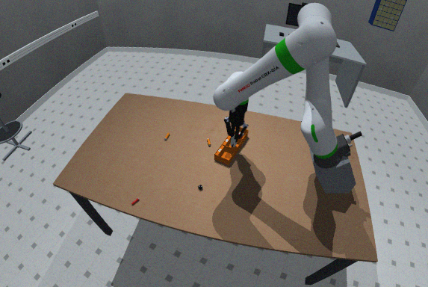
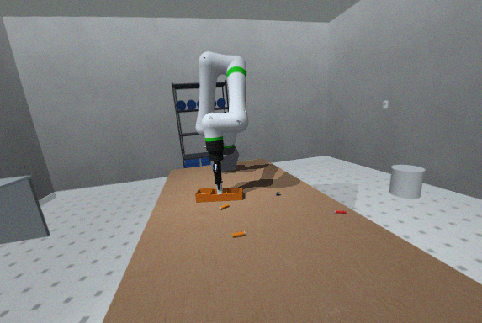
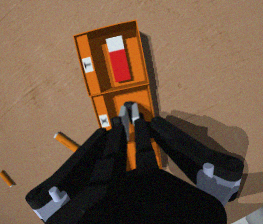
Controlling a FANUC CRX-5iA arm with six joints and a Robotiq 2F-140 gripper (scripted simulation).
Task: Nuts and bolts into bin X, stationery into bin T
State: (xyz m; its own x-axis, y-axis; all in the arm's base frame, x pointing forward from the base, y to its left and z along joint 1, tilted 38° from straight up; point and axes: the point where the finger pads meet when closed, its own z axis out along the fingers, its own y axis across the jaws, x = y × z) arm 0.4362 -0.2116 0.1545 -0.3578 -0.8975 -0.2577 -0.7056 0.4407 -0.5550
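Right now the orange bin tray is 10 mm ahead of my hand and 30 mm below it. Round my hand: red stick (460 mm ahead, 380 mm to the left, 50 mm below); then white eraser (40 mm behind, 80 mm to the right, 40 mm below).
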